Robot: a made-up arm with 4 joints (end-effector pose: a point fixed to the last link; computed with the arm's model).
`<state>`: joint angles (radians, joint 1 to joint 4).
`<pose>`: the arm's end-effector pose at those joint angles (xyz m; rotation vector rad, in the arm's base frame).
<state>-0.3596 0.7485 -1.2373 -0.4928</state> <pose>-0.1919 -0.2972 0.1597 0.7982 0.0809 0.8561</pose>
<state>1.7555 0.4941 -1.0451 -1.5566</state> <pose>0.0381 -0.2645 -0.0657 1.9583 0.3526 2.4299</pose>
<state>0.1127 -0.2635 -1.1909 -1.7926</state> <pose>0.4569 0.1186 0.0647 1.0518 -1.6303 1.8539</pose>
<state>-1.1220 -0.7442 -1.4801 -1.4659</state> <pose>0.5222 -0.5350 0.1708 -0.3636 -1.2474 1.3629</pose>
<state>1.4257 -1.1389 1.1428 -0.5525</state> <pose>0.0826 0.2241 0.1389 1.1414 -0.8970 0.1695</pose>
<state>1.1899 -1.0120 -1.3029 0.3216</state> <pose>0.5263 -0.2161 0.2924 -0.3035 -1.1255 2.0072</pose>
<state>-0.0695 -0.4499 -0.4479 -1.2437</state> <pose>0.5327 -0.2731 0.0446 0.0628 -1.5350 0.9355</pose>
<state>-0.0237 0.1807 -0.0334 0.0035</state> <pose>-0.2138 -0.2055 0.2702 0.0049 0.1838 0.0083</pose>
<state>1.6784 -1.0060 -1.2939 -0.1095</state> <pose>0.4540 0.1380 0.2681 0.3871 -1.4665 2.6802</pose>
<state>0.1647 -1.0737 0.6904 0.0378</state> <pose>0.2624 0.0473 0.1097 0.4629 -0.9508 -0.4789</pose>
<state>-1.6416 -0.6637 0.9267 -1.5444</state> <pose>-0.1052 -0.5466 0.0967 -2.0061 -1.0532 -1.3402</pose>
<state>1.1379 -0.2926 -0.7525 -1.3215</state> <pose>0.3068 0.1292 0.0076 1.2842 -1.1944 2.1557</pose>
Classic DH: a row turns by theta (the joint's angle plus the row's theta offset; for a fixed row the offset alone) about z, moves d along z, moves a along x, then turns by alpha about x. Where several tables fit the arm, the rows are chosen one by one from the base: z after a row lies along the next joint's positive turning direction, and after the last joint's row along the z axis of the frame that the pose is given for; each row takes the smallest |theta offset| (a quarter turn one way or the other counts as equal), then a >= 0, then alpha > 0; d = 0 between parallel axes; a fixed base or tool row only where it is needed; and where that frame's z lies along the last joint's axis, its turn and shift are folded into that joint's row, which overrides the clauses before.
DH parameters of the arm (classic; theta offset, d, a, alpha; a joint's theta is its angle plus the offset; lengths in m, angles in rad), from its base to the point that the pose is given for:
base (fixed): -0.8271 0 0.2377 0
joint 1: 0.8271 0.4993 0.0248 -1.5708
joint 2: 0 -0.0046 -0.01 -1.5708
joint 3: -0.0505 0.1359 0.071 1.1616
joint 4: 0 -0.0073 -0.4132 1.98
tool (fixed): -0.0505 -0.1654 0 0

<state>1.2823 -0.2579 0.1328 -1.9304</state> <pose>0.4036 0.2463 0.1366 1.2536 -1.9062 1.4375</pose>
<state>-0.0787 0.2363 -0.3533 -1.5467</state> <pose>0.2800 -0.2085 -0.0809 0.3706 -1.2066 0.7697</pose>
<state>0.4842 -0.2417 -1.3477 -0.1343</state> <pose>0.3752 -0.4271 0.1527 -0.0070 -0.3340 1.8855</pose>
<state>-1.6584 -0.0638 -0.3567 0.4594</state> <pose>0.1079 0.1734 0.3597 0.2059 0.3384 -1.4739</pose>
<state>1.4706 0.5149 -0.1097 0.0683</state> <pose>0.1746 -0.5991 0.4386 -0.4156 0.4839 1.5084</pose>
